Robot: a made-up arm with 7 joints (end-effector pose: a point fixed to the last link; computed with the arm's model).
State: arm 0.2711 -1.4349 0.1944 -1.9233 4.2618 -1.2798 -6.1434
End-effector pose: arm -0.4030 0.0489 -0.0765 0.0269 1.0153 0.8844
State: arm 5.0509 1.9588 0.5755 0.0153 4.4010 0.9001 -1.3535
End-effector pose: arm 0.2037 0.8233 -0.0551 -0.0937 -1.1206 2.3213
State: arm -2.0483 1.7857 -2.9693 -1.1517 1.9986 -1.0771 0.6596
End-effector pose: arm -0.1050 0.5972 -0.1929 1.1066 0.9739 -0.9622
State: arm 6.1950 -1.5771 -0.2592 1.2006 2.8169 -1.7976 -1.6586
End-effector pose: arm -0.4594 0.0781 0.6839 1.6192 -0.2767 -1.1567
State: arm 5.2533 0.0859 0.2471 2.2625 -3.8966 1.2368 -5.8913
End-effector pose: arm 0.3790 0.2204 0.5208 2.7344 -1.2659 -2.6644
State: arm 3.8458 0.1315 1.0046 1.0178 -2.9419 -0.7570 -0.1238
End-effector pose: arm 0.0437 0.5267 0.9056 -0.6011 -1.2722 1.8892
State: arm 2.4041 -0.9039 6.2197 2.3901 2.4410 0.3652 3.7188
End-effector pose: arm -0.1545 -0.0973 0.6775 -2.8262 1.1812 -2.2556
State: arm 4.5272 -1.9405 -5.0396 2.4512 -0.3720 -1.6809 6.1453
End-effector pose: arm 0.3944 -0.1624 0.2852 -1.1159 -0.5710 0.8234
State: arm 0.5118 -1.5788 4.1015 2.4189 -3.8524 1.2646 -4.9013
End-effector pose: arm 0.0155 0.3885 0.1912 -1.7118 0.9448 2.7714
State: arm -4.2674 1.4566 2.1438 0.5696 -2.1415 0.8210 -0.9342
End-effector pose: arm -0.5889 -0.6855 0.4764 -1.1016 0.4570 -0.6333
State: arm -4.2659 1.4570 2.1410 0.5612 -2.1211 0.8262 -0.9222
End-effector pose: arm -0.5892 -0.6861 0.4728 -1.0805 0.4830 -0.6202
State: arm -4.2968 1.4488 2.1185 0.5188 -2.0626 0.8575 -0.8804
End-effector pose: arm -0.5598 -0.7128 0.4617 -0.9938 0.5440 -0.5091
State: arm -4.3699 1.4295 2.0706 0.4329 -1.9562 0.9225 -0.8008
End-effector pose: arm -0.4858 -0.7671 0.4438 -0.8104 0.6327 -0.2483
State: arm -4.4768 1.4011 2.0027 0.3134 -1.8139 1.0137 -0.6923
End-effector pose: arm -0.3663 -0.8284 0.4269 -0.5353 0.7055 0.1625
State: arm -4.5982 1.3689 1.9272 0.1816 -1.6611 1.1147 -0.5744
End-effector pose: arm -0.2198 -0.8712 0.4188 -0.2289 0.7217 0.6428
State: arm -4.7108 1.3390 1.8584 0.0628 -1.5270 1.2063 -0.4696
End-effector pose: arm -0.0800 -0.8849 0.4210 0.0210 0.6877 1.0643
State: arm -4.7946 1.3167 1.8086 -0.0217 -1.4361 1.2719 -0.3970
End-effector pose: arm 0.0230 -0.8794 0.4283 0.1711 0.6435 1.3448
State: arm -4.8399 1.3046 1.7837 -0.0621 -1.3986 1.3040 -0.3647
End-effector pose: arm 0.0769 -0.8714 0.4340 0.2271 0.6183 1.4721
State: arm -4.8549 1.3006 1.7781 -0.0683 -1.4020 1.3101 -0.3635
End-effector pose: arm 0.0933 -0.8686 0.4363 0.2200 0.6133 1.4899
